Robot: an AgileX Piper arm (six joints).
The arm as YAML. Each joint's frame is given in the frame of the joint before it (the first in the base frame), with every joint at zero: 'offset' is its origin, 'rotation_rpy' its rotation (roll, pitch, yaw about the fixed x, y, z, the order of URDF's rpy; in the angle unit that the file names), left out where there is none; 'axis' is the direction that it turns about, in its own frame. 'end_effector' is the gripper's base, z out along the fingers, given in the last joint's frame.
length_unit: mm
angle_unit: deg
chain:
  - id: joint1
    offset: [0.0, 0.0, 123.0]
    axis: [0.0, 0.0, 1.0]
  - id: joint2
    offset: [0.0, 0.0, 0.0]
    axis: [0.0, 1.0, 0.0]
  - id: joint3
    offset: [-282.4, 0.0, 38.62]
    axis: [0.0, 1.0, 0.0]
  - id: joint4
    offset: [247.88, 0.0, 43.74]
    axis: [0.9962, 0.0, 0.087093]
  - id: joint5
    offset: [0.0, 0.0, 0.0]
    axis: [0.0, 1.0, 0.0]
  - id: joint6
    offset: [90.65, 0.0, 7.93]
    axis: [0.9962, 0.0, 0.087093]
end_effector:
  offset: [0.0, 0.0, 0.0]
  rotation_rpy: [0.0, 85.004, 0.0]
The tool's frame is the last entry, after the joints.
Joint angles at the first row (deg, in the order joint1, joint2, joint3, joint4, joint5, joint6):
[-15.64 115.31 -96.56 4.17 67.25 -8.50]
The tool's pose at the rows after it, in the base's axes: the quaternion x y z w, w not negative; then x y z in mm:
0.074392 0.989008 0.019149 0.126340 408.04 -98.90 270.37
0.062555 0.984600 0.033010 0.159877 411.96 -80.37 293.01
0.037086 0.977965 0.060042 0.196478 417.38 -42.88 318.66
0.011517 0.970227 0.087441 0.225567 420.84 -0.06 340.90
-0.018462 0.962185 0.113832 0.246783 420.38 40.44 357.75
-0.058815 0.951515 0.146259 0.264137 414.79 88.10 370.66
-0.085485 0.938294 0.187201 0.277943 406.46 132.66 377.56
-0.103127 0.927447 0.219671 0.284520 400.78 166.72 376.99
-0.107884 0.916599 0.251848 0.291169 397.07 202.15 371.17
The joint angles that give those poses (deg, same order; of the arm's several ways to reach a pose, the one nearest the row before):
[-14.65 113.12 -101.03 5.06 69.06 -7.28]
[-12.44 111.76 -103.62 6.92 69.31 -6.61]
[-7.79 110.58 -107.00 9.49 69.60 -5.04]
[-2.26 110.20 -110.85 11.16 69.88 -2.35]
[2.98 110.20 -114.12 12.51 69.88 -0.48]
[9.19 110.20 -116.43 14.14 68.94 0.85]
[14.91 110.20 -117.15 16.46 66.25 2.71]
[19.20 110.82 -117.26 18.37 63.26 3.90]
[23.60 112.24 -117.30 19.70 58.90 6.29]

